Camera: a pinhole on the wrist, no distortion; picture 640 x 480 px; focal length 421.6 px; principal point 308.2 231.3 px. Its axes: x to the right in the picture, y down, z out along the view. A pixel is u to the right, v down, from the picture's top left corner.
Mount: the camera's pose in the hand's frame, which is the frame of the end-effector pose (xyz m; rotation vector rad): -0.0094 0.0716 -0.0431 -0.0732 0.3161 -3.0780
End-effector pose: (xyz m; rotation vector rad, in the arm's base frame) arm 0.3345 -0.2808 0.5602 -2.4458 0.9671 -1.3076
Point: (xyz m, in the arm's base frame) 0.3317 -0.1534 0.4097
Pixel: outside the picture
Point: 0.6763 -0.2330 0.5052
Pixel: 253.8 411.2
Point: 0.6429 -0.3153 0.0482
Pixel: 466.6 97.3
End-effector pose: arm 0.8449 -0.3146 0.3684 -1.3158 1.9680 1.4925
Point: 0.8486 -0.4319 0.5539
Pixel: behind the camera
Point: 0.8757 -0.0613 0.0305
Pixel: 223.7 423.6
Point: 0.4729 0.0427 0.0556
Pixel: 129.0 106.0
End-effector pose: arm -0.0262 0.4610 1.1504 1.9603 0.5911 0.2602
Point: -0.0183 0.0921 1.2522
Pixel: outside the picture
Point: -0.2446 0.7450 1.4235
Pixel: behind the camera
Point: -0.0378 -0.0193 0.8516
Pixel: 500.4 266.3
